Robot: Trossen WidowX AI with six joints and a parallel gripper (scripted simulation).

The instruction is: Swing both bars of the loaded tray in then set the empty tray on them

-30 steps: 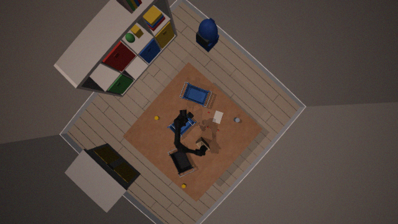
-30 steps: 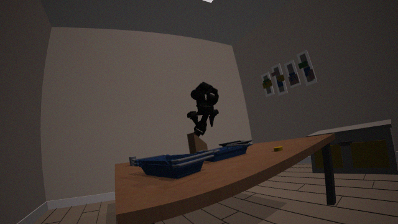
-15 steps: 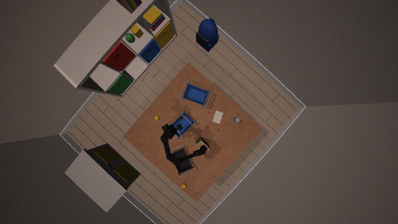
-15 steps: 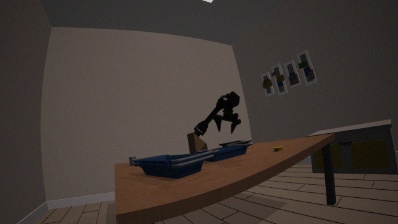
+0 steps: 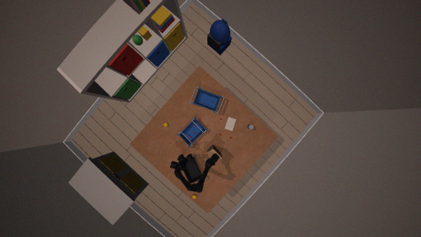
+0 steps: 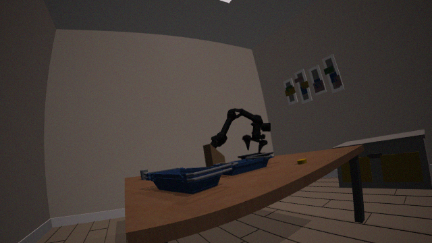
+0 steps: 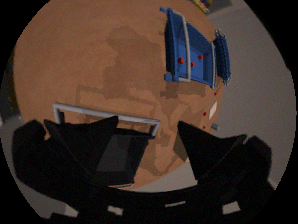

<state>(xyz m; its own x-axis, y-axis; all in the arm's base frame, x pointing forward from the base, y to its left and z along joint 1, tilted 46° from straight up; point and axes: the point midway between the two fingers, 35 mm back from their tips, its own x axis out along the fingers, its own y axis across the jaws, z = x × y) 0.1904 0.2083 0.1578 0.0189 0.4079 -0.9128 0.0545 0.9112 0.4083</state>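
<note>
The tray lies 160 mm behind my gripper tip, 110 mm to the left of it and 50 mm below it. Round my gripper tip: white sheet (600 mm to the right, 90 mm below, 60 mm behind); then grey cylinder (750 mm to the right, 240 mm behind, 60 mm below).
</note>
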